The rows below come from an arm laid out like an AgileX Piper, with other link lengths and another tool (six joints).
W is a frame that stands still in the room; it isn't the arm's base.
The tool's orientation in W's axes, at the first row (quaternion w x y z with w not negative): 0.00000 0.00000 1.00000 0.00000
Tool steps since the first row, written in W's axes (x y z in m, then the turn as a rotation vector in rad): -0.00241 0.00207 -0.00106 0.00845 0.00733 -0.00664; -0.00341 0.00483 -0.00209 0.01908 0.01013 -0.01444; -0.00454 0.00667 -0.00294 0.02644 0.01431 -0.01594; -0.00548 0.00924 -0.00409 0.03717 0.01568 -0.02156
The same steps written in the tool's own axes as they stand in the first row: 0.00241 0.00207 0.00106 -0.00845 0.00733 0.00664; 0.00341 0.00483 0.00209 -0.01908 0.01013 0.01444; 0.00454 0.00667 0.00294 -0.02644 0.01431 0.01594; 0.00548 0.00924 0.00409 -0.03717 0.01568 0.02156
